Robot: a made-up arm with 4 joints. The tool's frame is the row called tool. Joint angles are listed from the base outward.
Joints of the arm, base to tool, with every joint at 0 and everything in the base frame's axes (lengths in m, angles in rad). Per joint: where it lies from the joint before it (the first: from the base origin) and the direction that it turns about. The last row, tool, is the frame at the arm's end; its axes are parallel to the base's.
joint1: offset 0 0 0.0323 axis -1 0 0
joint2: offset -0.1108 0.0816 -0.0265 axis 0 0 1
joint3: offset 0.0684 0.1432 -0.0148 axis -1 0 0
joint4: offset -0.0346 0.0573 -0.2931 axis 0 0 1
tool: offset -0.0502 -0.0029 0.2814
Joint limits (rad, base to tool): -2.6..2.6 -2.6..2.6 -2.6..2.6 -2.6..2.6
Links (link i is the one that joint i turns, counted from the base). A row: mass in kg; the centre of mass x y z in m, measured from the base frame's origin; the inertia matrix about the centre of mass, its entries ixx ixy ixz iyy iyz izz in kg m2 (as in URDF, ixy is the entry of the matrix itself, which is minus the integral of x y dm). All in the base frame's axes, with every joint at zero. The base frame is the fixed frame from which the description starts. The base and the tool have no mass.
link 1: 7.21; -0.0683 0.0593 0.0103; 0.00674 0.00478 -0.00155 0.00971 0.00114 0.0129
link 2: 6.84; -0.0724 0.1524 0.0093; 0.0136 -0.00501 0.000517 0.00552 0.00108 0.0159
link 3: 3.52; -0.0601 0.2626 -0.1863; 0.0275 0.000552 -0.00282 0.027 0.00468 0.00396
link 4: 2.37; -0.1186 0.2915 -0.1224; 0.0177 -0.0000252 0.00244 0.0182 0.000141 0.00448
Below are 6 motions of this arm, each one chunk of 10 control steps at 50 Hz.
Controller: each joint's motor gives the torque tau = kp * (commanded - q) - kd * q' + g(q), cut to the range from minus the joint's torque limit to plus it. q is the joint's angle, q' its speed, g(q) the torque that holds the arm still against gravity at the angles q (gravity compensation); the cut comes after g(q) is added. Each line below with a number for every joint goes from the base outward.
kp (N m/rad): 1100 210 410 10
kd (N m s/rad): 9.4 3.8 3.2 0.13
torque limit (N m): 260 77 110 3.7
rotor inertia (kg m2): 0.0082 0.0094 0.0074 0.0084
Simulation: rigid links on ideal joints. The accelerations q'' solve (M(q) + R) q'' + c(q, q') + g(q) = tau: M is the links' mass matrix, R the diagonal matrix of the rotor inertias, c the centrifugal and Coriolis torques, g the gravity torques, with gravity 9.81 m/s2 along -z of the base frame. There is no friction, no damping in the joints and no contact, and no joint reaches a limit. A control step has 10 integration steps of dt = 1/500 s. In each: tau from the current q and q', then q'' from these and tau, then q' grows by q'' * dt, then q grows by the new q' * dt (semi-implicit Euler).
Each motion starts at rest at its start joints. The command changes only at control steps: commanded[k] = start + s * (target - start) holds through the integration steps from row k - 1 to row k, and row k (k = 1, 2, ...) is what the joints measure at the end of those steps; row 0 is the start. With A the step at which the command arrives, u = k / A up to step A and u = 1 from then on. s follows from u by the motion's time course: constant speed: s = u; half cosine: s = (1 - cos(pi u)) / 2; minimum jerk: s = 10 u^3 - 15 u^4 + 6 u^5; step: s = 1 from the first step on.
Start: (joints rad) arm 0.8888 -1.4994 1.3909 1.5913
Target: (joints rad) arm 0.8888 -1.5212 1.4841 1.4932
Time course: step
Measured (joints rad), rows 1 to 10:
1: 0.8927 -1.5035 1.4269 1.5732
2: 0.8904 -1.5134 1.4900 1.5358
3: 0.8850 -1.5245 1.5313 1.4977
4: 0.8847 -1.5308 1.5305 1.4728
5: 0.8874 -1.5307 1.4995 1.4631
6: 0.8902 -1.5261 1.4670 1.4625
7: 0.8912 -1.5201 1.4546 1.4650
8: 0.8904 -1.5159 1.4649 1.4683
9: 0.8888 -1.5157 1.4848 1.4736
10: 0.8877 -1.5185 1.4986 1.4826

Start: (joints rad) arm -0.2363 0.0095 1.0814 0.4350
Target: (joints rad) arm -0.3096 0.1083 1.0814 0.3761
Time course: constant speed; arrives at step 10
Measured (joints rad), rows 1 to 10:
1: -0.2394 0.0120 1.0826 0.4323
2: -0.2474 0.0191 1.0845 0.4259
3: -0.2580 0.0302 1.0848 0.4187
4: -0.2679 0.0433 1.0826 0.4130
5: -0.2758 0.0563 1.0795 0.4082
6: -0.2824 0.0677 1.0780 0.4026
7: -0.2887 0.0775 1.0789 0.3954
8: -0.2954 0.0863 1.0813 0.3874
9: -0.3025 0.0948 1.0831 0.3799
10: -0.3099 0.1038 1.0833 0.3738

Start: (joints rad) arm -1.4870 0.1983 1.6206 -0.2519
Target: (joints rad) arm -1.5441 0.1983 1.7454 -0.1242
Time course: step
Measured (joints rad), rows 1 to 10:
1: -1.5173 0.1969 1.6668 -0.2733
2: -1.5582 0.1974 1.7497 -0.2812
3: -1.5674 0.2002 1.8067 -0.2268
4: -1.5509 0.2026 1.8093 -0.1209
5: -1.5363 0.2026 1.7702 -0.0141
6: -1.5364 0.1995 1.7265 0.0457
7: -1.5445 0.1964 1.7084 0.0431
8: -1.5493 0.1958 1.7206 -0.0070
9: -1.5476 0.1971 1.7462 -0.0769
10: -1.5433 0.1984 1.7642 -0.1422

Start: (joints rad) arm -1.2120 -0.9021 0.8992 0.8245
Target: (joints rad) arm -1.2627 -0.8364 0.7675 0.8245
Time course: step
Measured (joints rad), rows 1 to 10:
1: -1.2313 -0.8952 0.8540 0.8423
2: -1.2602 -0.8709 0.7671 0.8717
3: -1.2786 -0.8347 0.7024 0.8787
4: -1.2862 -0.8037 0.6949 0.8477
5: -1.2826 -0.7911 0.7316 0.7938
6: -1.2683 -0.8008 0.7753 0.7477
7: -1.2527 -0.8258 0.7987 0.7309
8: -1.2469 -0.8514 0.7970 0.7459
9: -1.2524 -0.8636 0.7804 0.7824
10: -1.2618 -0.8581 0.7626 0.8253

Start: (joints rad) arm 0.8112 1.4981 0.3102 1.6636
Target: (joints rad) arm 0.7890 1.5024 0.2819 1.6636
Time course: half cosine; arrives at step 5
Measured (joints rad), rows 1 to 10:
1: 0.8103 1.4986 0.3093 1.6634
2: 0.8065 1.5005 0.3049 1.6623
3: 0.7992 1.5030 0.2956 1.6603
4: 0.7906 1.5043 0.2834 1.6582
5: 0.7848 1.5031 0.2739 1.6578
6: 0.7838 1.5001 0.2720 1.6602
7: 0.7863 1.4979 0.2772 1.6649
8: 0.7892 1.4981 0.2845 1.6700
9: 0.7908 1.5002 0.2883 1.6733
10: 0.7906 1.5024 0.2869 1.6735

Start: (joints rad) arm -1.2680 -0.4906 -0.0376 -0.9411
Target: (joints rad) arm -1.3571 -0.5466 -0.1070 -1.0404
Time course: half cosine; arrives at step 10
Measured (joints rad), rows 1 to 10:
1: -1.2687 -0.4911 -0.0375 -0.9408
2: -1.2718 -0.4932 -0.0378 -0.9397
3: -1.2787 -0.4980 -0.0408 -0.9385
4: -1.2900 -0.5057 -0.0488 -0.9394
5: -1.3055 -0.5153 -0.0622 -0.9464
6: -1.3236 -0.5251 -0.0795 -0.9629
7: -1.3420 -0.5334 -0.0977 -0.9898
8: -1.3578 -0.5390 -0.1137 -1.0245
9: -1.3687 -0.5416 -0.1246 -1.0608
10: -1.3730 -0.5417 -0.1288 -1.0911

